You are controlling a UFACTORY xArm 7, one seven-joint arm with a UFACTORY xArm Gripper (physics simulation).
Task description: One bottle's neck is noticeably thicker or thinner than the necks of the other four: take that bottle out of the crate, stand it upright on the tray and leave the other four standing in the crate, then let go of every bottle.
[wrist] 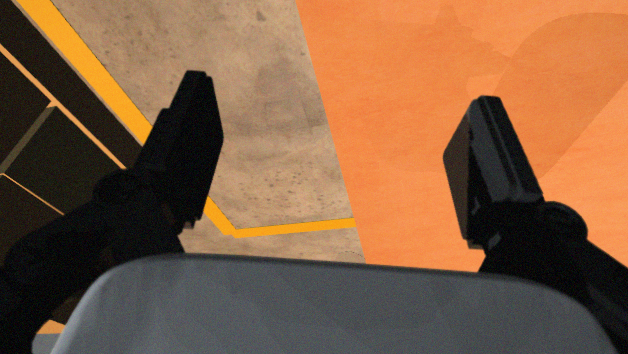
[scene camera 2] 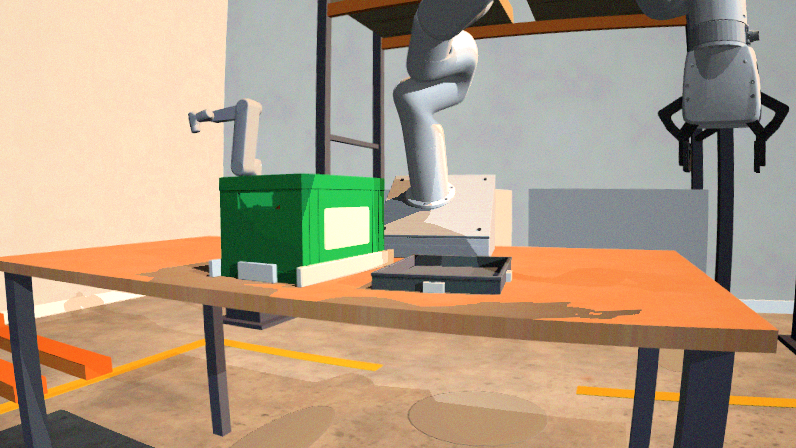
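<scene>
The wrist view shows my gripper, and scene camera 2 shows my gripper too. On my gripper, [wrist: 135,213] and [scene camera 2: 758,129] are one and the same spot.
</scene>
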